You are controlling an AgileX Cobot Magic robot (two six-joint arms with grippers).
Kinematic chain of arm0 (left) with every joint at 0, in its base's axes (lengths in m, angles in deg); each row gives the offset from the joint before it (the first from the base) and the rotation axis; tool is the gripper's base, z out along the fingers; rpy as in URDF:
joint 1: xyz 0 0 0.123 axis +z
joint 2: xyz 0 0 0 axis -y
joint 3: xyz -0.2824 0 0.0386 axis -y
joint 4: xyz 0.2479 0 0.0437 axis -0.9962 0 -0.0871
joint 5: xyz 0 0 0 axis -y
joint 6: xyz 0.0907 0 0.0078 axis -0.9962 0 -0.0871
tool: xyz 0 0 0 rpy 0 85 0
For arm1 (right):
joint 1: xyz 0 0 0.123 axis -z
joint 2: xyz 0 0 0 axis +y
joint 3: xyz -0.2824 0 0.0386 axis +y
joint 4: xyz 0.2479 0 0.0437 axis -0.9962 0 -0.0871
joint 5: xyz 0 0 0 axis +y
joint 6: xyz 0.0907 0 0.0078 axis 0.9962 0 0.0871
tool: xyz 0 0 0 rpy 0 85 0
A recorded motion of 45 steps. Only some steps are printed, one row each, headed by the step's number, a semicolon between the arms.
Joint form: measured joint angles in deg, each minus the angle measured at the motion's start. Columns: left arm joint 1, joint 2, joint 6, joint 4, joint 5, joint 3; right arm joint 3, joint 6, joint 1, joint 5, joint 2, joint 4.
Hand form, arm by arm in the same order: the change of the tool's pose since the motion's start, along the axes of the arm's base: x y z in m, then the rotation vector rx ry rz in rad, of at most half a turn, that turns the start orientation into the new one. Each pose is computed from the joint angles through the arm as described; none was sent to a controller.
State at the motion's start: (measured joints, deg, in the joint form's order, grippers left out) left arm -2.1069 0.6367 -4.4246 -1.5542 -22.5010 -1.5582; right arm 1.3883 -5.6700 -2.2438 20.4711 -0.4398 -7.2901
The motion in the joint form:
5: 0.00 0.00 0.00 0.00 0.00 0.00; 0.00 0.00 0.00 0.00 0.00 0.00
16: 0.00 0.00 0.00 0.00 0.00 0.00; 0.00 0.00 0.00 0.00 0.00 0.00
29: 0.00 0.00 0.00 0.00 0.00 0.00; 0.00 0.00 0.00 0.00 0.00 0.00
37: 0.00 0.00 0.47 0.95 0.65 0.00; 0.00 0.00 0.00 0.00 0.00 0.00
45: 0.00 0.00 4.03 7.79 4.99 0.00; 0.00 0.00 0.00 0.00 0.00 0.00
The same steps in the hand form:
5: 0.0000 0.0000 0.0000 0.0000 0.0000 0.0000; 0.0000 0.0000 0.0000 0.0000 0.0000 0.0000
16: 0.0000 0.0000 0.0000 0.0000 0.0000 0.0000; 0.0000 0.0000 0.0000 0.0000 0.0000 0.0000
29: 0.0000 0.0000 0.0000 0.0000 0.0000 0.0000; 0.0000 0.0000 0.0000 0.0000 0.0000 0.0000
37: 0.0003 -0.0006 0.0010 -0.0247 -0.0105 0.0012; 0.0000 0.0000 0.0000 0.0000 0.0000 0.0000
45: 0.0020 -0.0040 0.0078 -0.2065 -0.0786 0.0132; 0.0000 0.0000 0.0000 0.0000 0.0000 0.0000

